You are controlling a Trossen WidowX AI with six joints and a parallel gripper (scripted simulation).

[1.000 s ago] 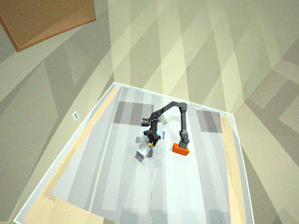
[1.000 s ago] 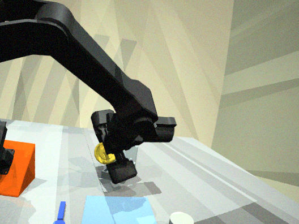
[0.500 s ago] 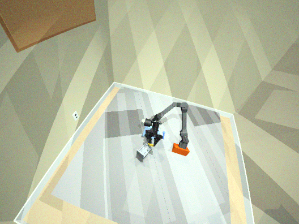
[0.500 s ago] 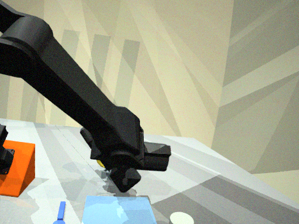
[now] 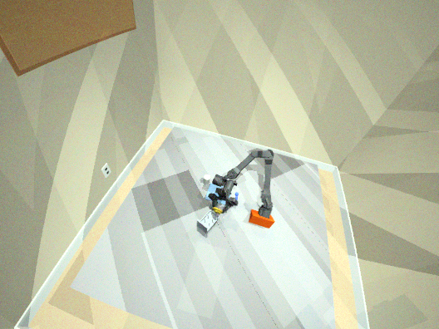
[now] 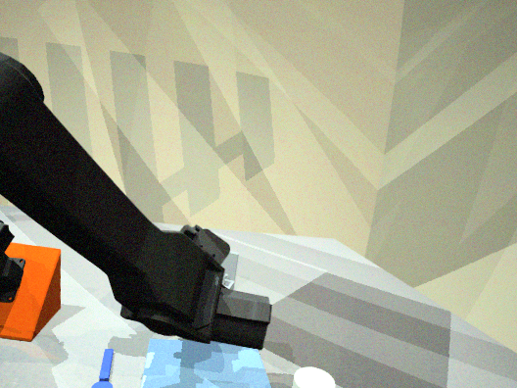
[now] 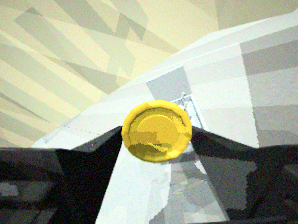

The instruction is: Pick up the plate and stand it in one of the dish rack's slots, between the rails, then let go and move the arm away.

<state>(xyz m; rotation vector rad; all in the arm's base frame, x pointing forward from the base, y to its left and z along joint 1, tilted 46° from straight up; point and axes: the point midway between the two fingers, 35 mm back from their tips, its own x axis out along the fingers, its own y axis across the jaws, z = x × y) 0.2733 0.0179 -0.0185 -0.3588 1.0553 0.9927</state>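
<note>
My gripper tip is 50 mm to the right of the grey dish rack, 40 mm short of it and 40 mm above it. From my gripper tip the other things lie so: blue spoon (170 mm to the right, 100 mm behind, 60 mm below); light blue mat (160 mm to the right, 60 mm below, 20 mm ahead); yellow plate (10 mm to the right).
</note>
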